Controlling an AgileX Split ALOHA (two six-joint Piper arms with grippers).
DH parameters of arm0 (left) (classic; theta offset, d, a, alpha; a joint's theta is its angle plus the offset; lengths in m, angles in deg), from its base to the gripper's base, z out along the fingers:
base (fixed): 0 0 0 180
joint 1: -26.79 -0.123 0 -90
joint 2: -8.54 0 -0.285 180
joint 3: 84.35 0 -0.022 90
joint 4: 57.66 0.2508 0 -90
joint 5: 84.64 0 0.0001 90
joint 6: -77.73 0.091 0 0
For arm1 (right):
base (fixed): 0 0 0 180
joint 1: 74.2 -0.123 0 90
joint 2: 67.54 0 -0.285 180
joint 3: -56.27 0 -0.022 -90
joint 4: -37.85 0.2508 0 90
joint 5: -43.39 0 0.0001 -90
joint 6: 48.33 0.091 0 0
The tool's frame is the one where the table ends.
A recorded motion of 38 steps. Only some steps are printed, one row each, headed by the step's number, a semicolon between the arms.
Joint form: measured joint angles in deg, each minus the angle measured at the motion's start. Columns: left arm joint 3, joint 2, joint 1, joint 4, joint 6, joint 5; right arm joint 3, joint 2, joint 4, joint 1, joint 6, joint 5.
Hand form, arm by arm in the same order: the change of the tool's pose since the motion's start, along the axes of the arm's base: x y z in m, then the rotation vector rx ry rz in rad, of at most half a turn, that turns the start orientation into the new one. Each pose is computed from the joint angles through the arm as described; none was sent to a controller.
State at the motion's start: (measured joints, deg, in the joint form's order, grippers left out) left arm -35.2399 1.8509 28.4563 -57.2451 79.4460 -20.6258; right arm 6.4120 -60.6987 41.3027 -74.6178 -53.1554 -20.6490
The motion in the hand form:
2: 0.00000 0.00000 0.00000 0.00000 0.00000 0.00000; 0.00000 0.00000 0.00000 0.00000 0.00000 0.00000
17: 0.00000 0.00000 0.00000 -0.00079 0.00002 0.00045; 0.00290 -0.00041 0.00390 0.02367 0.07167 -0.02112
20: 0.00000 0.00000 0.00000 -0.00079 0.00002 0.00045; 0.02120 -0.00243 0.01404 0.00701 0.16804 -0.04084
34: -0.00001 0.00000 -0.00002 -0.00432 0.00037 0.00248; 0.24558 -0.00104 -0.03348 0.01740 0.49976 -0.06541
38: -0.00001 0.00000 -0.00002 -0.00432 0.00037 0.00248; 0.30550 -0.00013 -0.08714 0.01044 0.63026 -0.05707
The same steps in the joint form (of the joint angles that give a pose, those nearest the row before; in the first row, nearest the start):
2: 0.00 0.00 0.00 0.00 0.00 0.00; 0.00 0.00 0.00 0.00 0.00 0.00
17: 0.00 0.00 0.00 0.00 -0.05 0.00; 1.43 2.98 -0.36 0.00 2.10 -2.44
20: 0.00 0.00 0.00 0.00 -0.05 0.00; 3.57 10.92 -1.84 0.00 2.60 -2.17
34: 0.00 0.00 0.00 0.00 -0.29 0.02; 14.54 74.69 -0.98 0.00 2.89 31.66
38: 0.00 0.00 0.00 0.00 -0.29 0.02; 21.77 93.88 0.00 0.00 1.44 36.11

